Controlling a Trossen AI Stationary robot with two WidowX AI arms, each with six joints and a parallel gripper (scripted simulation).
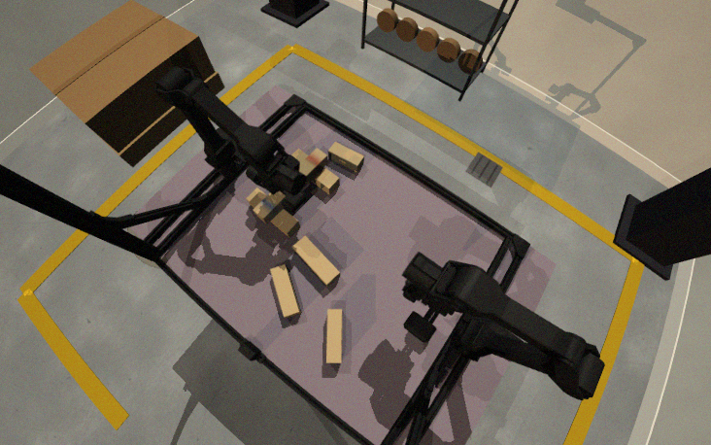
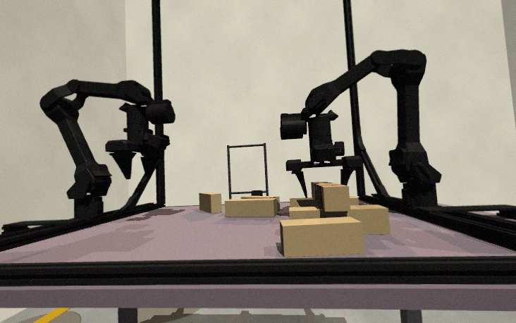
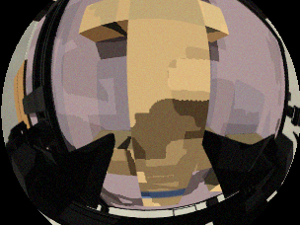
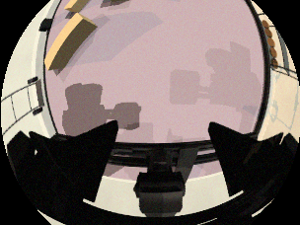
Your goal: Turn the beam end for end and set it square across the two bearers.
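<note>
The beam lies 5 cm ahead of my left hand and 2 cm below it.
</note>
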